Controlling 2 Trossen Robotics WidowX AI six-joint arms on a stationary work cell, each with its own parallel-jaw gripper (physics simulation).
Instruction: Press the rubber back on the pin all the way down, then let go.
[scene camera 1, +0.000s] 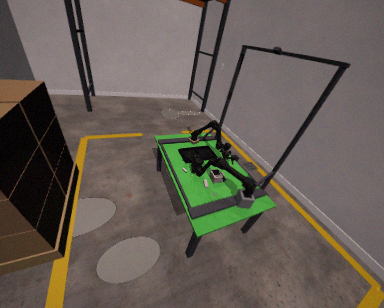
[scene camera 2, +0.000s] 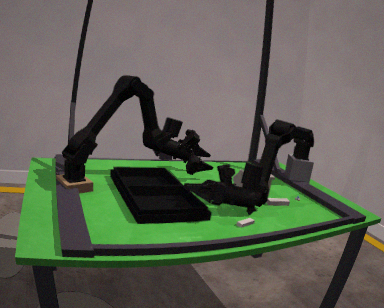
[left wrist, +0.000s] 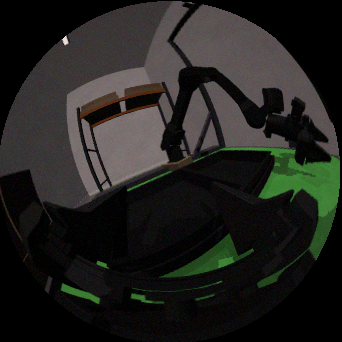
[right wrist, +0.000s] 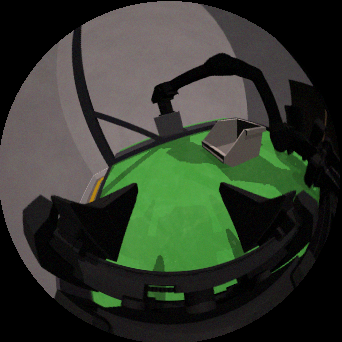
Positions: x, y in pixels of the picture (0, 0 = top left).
Labels:
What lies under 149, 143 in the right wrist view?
A dark rail.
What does my right gripper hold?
Nothing.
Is my left gripper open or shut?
Open.

